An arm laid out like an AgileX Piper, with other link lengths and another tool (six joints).
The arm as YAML. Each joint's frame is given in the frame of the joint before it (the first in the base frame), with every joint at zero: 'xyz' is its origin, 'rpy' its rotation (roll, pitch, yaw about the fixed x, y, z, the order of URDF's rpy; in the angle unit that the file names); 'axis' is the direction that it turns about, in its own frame. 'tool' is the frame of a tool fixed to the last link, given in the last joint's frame.
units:
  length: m
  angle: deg
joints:
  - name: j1
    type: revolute
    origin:
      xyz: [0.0, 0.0, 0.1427]
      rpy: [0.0, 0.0, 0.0]
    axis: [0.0, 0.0, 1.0]
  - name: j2
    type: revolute
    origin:
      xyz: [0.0, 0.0, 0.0]
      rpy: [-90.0, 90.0, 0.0]
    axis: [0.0, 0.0, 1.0]
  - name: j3
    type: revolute
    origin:
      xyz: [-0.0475, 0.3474, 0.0]
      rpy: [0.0, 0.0, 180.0]
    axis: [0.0, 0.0, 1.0]
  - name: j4
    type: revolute
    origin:
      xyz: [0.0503, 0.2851, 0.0]
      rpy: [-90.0, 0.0, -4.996]
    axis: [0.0, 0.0, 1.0]
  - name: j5
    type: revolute
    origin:
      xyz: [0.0, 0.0, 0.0]
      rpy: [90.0, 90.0, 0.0]
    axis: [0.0, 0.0, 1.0]
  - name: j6
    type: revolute
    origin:
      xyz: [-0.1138, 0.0, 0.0]
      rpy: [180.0, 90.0, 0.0]
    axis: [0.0, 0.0, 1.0]
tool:
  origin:
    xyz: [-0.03, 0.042, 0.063]
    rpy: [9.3, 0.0, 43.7]
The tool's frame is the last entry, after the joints.
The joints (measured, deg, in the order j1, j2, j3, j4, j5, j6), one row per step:
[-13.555, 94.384, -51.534, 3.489, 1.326, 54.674]
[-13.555, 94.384, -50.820, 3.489, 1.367, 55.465]
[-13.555, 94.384, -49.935, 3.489, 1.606, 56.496]
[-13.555, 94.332, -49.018, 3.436, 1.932, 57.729]
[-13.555, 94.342, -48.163, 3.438, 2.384, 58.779]
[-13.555, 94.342, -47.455, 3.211, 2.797, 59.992]
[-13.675, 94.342, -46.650, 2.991, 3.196, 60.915]
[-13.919, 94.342, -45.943, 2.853, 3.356, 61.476]
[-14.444, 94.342, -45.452, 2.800, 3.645, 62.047]
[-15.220, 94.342, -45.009, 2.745, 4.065, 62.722]
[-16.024, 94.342, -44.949, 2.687, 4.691, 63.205]
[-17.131, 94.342, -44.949, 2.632, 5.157, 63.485]
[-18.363, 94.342, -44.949, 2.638, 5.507, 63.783]
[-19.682, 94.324, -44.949, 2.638, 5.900, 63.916]
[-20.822, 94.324, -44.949, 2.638, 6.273, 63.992]
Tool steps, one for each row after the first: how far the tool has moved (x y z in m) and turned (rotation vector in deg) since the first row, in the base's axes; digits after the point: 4 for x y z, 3 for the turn. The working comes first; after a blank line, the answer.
Tool pose at each row, in the base's axes (x y z in m, rotation vector in deg; the steps are taken from these numbers as rounded here):
[0.4557, -0.0566, 0.2194, 33.526, 126.555, -11.119]
[0.4528, -0.0560, 0.2151, 34.523, 127.163, -10.731]
[0.4488, -0.0550, 0.2094, 35.854, 128.084, -10.237]
[0.4444, -0.0540, 0.2039, 37.382, 129.029, -9.683]
[0.4400, -0.0530, 0.1979, 38.802, 130.109, -9.219]
[0.4363, -0.0522, 0.1931, 40.137, 130.995, -8.806]
[0.4317, -0.0521, 0.1876, 41.318, 131.975, -8.622]
[0.4278, -0.0531, 0.1831, 42.268, 132.640, -8.618]
[0.4245, -0.0563, 0.1797, 43.643, 133.094, -8.671]
[0.4209, -0.0614, 0.1765, 45.461, 133.497, -8.786]
[0.4186, -0.0669, 0.1750, 47.052, 133.753, -8.972]
[0.4164, -0.0747, 0.1742, 48.724, 133.718, -9.364]
[0.4141, -0.0834, 0.1736, 50.615, 133.475, -9.752]
[0.4113, -0.0926, 0.1730, 52.415, 133.254, -10.250]
[0.4087, -0.1005, 0.1723, 53.940, 133.107, -10.693]

[-0.0029, 0.0006, -0.0043, 0.772, 0.592, -0.501]
[-0.0069, 0.0016, -0.0100, 1.806, 1.500, -1.160]
[-0.0113, 0.0026, -0.0155, 2.955, 2.450, -1.931]
[-0.0157, 0.0036, -0.0215, 4.027, 3.547, -2.631]
[-0.0194, 0.0044, -0.0263, 4.986, 4.469, -3.310]
[-0.0240, 0.0045, -0.0318, 5.751, 5.519, -3.938]
[-0.0279, 0.0035, -0.0363, 6.242, 6.282, -4.503]
[-0.0312, 0.0003, -0.0397, 6.805, 6.923, -5.405]
[-0.0348, -0.0048, -0.0429, 7.479, 7.607, -6.633]
[-0.0371, -0.0103, -0.0444, 7.992, 8.145, -7.744]
[-0.0393, -0.0181, -0.0452, 8.341, 8.479, -9.013]
[-0.0416, -0.0268, -0.0458, 8.734, 8.670, -10.459]
[-0.0444, -0.0360, -0.0464, 9.029, 8.907, -11.871]
[-0.0470, -0.0439, -0.0471, 9.276, 9.163, -13.065]

